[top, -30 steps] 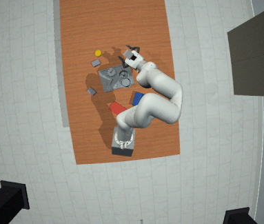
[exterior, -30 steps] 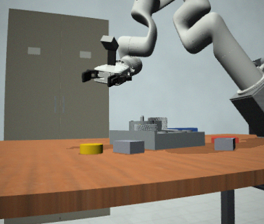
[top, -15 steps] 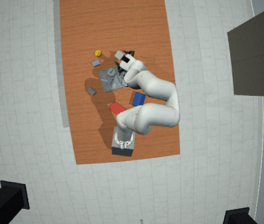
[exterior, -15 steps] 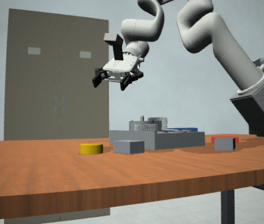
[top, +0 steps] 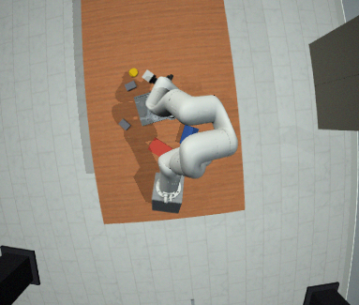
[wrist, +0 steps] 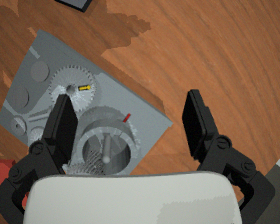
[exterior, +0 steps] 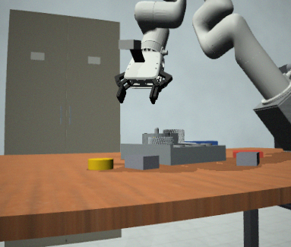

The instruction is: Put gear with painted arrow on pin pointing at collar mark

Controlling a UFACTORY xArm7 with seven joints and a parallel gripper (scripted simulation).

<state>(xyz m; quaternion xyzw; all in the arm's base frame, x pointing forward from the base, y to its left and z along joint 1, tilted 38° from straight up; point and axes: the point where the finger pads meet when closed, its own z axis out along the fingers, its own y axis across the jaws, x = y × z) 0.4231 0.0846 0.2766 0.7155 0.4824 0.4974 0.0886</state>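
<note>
The grey gear lies 5 cm behind my hand, 4 cm to the left of it and 11 cm below it. From my hand the other things lie so: yellow disc: 11 cm ahead, 16 cm to the left, 16 cm below; blue block: 26 cm behind, 17 cm to the right, 15 cm below; red block: 33 cm behind, 1 cm to the right, 16 cm below.
</note>
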